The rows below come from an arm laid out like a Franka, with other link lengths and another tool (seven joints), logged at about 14 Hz.
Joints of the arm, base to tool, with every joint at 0 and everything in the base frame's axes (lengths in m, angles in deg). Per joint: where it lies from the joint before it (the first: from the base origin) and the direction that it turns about. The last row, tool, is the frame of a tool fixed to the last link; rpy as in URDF.
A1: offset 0 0 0.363 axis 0 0 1
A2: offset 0 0 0 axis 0 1 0
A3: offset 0 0 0.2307 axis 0 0 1
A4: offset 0.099 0 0 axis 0 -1 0
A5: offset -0.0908 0 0.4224 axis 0 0 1
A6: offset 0 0 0 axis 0 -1 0
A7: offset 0.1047 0 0 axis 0 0 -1
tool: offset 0.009 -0.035 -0.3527 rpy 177.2 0 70.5
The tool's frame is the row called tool.
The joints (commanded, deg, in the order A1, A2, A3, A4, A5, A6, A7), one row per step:
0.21, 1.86, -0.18, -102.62, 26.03, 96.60, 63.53
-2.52, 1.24, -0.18, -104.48, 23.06, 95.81, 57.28
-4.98, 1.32, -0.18, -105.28, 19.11, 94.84, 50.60
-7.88, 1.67, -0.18, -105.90, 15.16, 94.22, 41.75
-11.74, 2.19, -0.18, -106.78, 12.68, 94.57, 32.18
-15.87, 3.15, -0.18, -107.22, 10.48, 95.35, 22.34
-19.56, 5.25, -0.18, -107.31, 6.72, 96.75, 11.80
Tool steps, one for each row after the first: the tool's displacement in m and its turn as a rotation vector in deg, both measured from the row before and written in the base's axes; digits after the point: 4 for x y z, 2 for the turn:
-0.0099, -0.0454, -0.0165, -1.97, -0.58, 3.99
-0.0097, -0.0479, -0.0152, -2.60, -0.43, 5.11
-0.0088, -0.0528, -0.0147, -2.01, -0.81, 6.70
-0.0071, -0.0533, -0.0155, -0.38, -1.19, 5.86
-0.0070, -0.0539, -0.0154, -0.02, -1.37, 5.79
-0.0110, -0.0580, -0.0234, -1.01, -0.48, 7.54

